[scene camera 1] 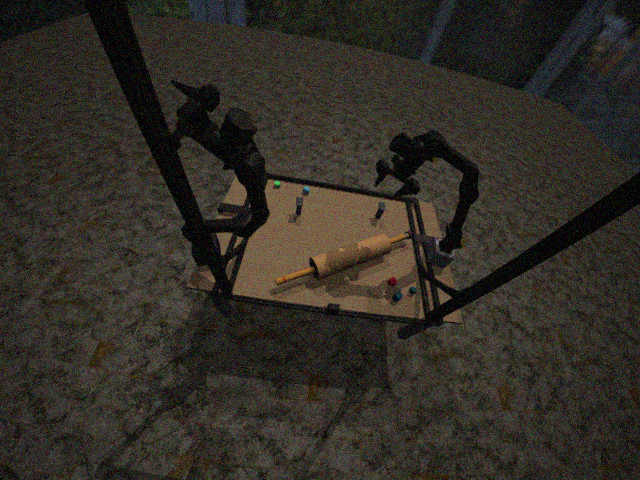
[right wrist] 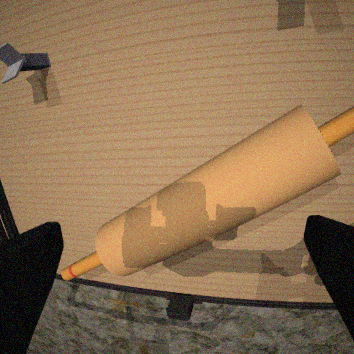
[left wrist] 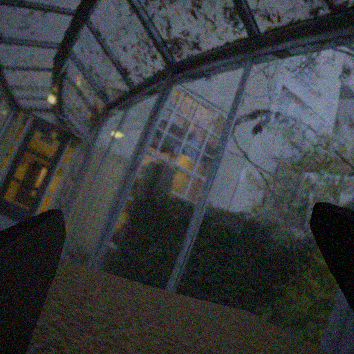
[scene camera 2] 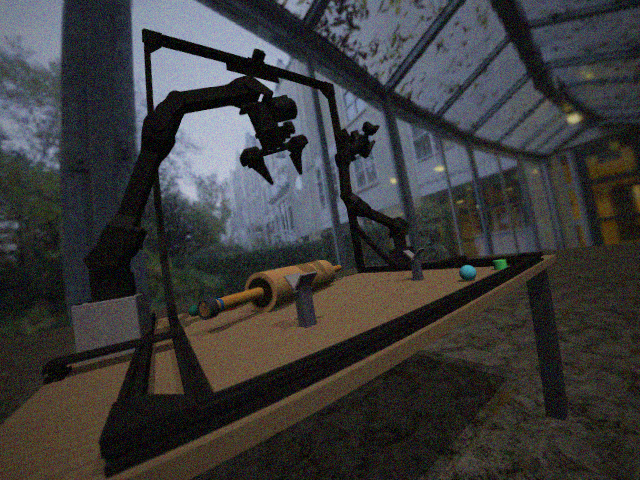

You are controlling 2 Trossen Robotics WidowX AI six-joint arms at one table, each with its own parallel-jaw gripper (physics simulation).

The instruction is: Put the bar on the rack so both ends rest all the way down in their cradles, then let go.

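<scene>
The bar, a rolling pin with a wide wooden body and thin handles, lies slanted on the table, off the rack. The rack is two separate grey posts with V-shaped cradles: the one at the left in scene camera 1, and the other. Both cradles are empty. My right gripper is open and empty, high above the table. My left gripper is open and empty, raised high at the side and facing away from the bar.
A green object and a light blue ball lie near the rack-side edge. A red ball, a blue one and a teal one lie beside the bar. A black frame spans the table.
</scene>
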